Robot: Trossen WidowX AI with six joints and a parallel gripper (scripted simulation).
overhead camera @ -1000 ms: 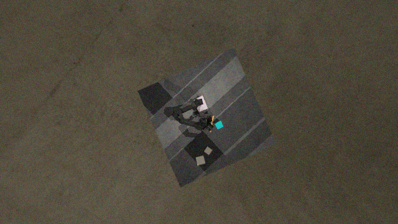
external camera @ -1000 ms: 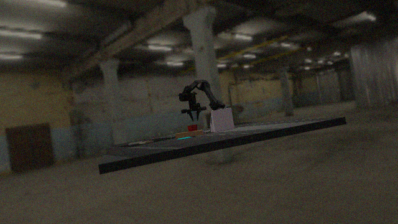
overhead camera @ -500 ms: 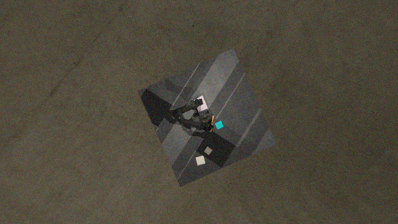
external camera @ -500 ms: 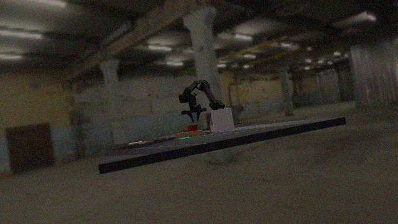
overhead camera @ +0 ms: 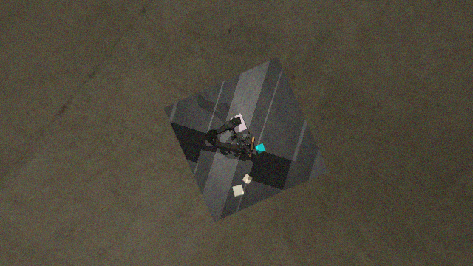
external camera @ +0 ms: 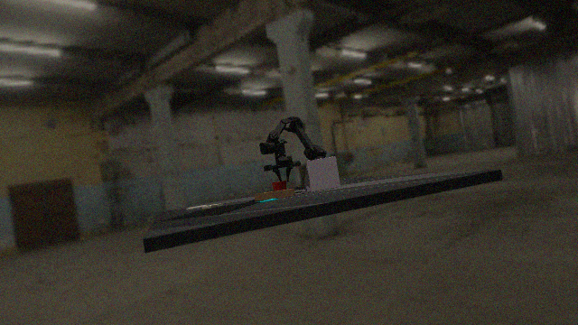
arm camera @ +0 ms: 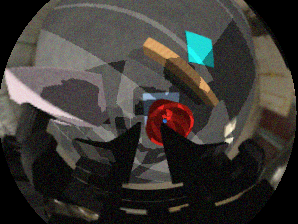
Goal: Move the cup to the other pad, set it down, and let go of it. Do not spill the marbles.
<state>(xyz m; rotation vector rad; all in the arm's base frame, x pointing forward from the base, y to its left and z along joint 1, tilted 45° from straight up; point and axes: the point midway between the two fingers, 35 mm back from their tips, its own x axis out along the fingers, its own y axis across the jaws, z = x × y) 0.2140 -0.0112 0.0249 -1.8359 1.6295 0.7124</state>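
Now: gripper tip 30 mm short of the red cup and 30 mm above it. The rest, counted from my gripper tip: cyan pad (120 mm ahead, 180 mm to the left, 70 mm below); then wooden bar (70 mm ahead, 90 mm to the left, 60 mm below).
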